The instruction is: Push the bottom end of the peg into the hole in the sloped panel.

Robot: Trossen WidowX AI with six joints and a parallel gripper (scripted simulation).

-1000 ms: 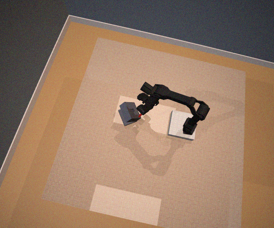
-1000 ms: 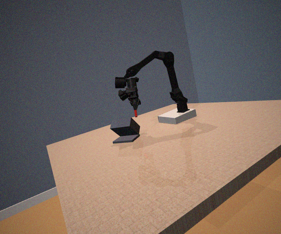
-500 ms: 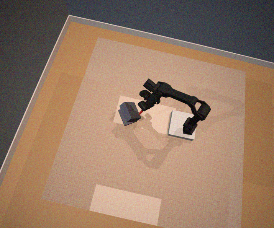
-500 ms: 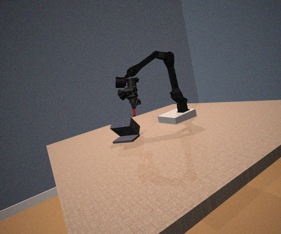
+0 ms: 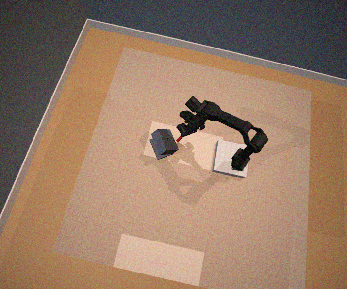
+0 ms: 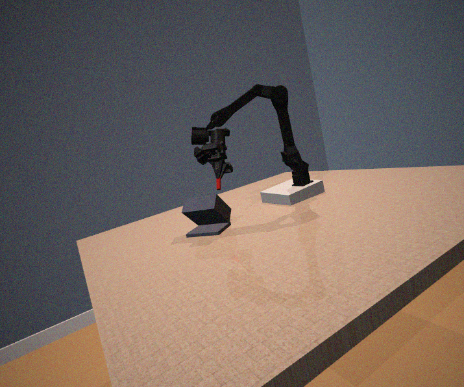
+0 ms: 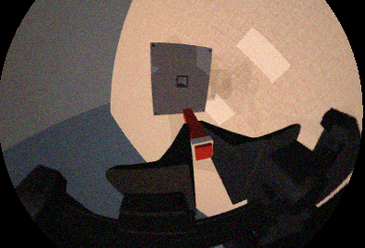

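Now: gripper tip 9 cm above the sloped panel, 8 cm short of it and 1 cm to the right of it. The rest, counted from my gripper tip: red peg (1 cm to the right, 1 cm behind, 1 cm above).
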